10 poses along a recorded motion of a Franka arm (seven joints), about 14 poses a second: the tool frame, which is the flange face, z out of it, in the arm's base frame.
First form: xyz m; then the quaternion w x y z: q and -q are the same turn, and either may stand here.
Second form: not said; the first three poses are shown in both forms.
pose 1, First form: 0.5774 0.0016 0.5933 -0.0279 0.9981 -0.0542 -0.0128
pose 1, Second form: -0.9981 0.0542 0.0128 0.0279 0.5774 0.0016 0.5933
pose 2, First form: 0.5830 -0.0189 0.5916 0.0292 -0.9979 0.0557 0.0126
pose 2, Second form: -0.9979 0.0557 0.0126 0.0292 0.5830 -0.0189 0.5916
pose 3, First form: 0.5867 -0.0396 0.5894 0.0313 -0.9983 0.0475 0.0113
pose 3, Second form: -0.9983 0.0475 0.0113 0.0313 0.5867 -0.0396 0.5894
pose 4, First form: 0.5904 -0.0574 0.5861 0.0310 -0.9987 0.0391 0.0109
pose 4, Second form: -0.9987 0.0391 0.0109 0.0310 0.5904 -0.0574 0.5861
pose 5, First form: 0.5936 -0.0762 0.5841 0.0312 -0.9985 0.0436 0.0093
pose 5, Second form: -0.9985 0.0436 0.0093 0.0312 0.5936 -0.0762 0.5841
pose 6, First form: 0.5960 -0.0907 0.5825 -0.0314 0.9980 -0.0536 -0.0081
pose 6, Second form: -0.9980 0.0536 0.0081 0.0314 0.5960 -0.0907 0.5825
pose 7, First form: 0.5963 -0.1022 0.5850 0.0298 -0.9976 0.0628 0.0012
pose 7, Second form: -0.9976 0.0628 0.0012 0.0298 0.5963 -0.1022 0.5850
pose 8, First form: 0.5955 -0.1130 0.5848 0.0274 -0.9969 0.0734 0.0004
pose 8, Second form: -0.9969 0.0734 0.0004 0.0274 0.5955 -0.1130 0.5848
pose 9, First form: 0.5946 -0.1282 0.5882 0.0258 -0.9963 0.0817 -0.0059
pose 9, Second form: -0.9963 0.0817 -0.0059 0.0258 0.5946 -0.1282 0.5882
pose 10, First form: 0.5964 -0.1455 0.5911 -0.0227 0.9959 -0.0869 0.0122
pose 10, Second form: -0.9959 0.0869 -0.0122 0.0227 0.5964 -0.1455 0.5911
